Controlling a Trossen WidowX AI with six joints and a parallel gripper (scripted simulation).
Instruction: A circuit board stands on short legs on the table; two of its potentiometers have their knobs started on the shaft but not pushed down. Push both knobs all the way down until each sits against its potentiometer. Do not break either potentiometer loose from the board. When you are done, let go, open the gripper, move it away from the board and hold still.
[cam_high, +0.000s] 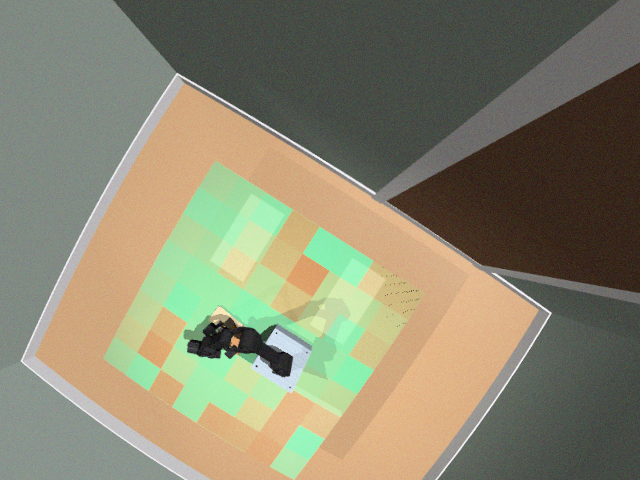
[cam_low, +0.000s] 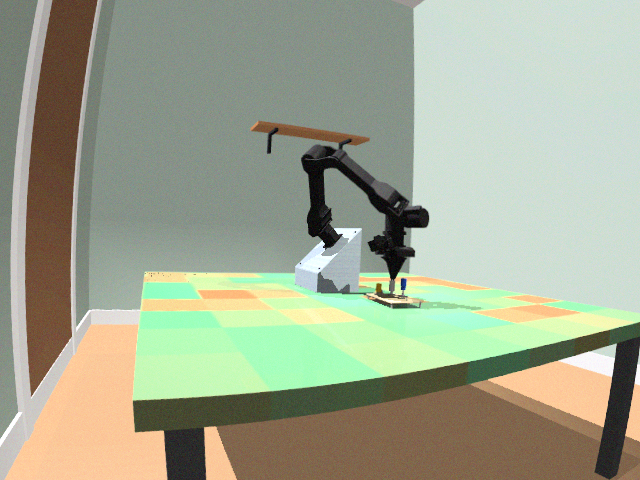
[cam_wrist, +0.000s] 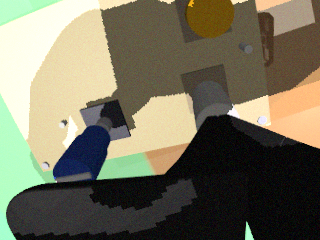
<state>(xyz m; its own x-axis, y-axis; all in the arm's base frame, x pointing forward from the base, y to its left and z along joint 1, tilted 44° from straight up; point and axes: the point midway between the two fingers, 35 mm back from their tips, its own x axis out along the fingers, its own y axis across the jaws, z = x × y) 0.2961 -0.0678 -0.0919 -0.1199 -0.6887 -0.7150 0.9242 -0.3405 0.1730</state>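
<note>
My gripper tip is now 10 mm above the white knob. From my gripper tip the other things lie so: blue knob: 60 mm ahead, 10 mm to the right.
</note>
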